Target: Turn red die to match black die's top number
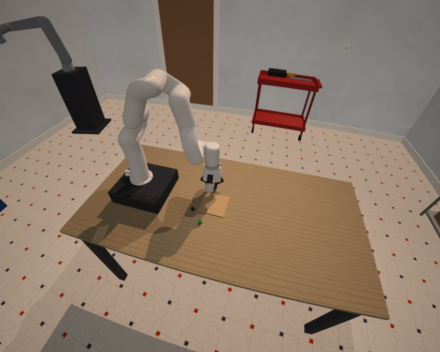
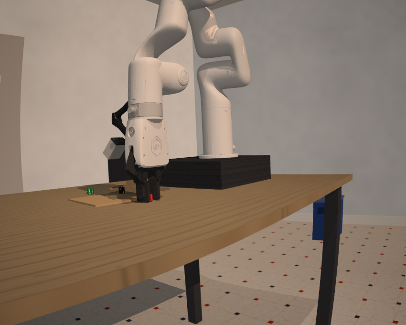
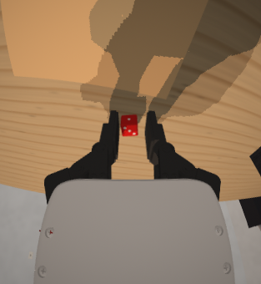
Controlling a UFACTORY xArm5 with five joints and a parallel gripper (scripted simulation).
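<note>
The red die is 10 mm below my hand. Also, from my hand: black die 90 mm behind, 160 mm to the right, 10 mm below; green die 40 mm behind, 240 mm to the right, 10 mm below; tan mat 20 mm ahead, 110 mm to the right, 20 mm below.
</note>
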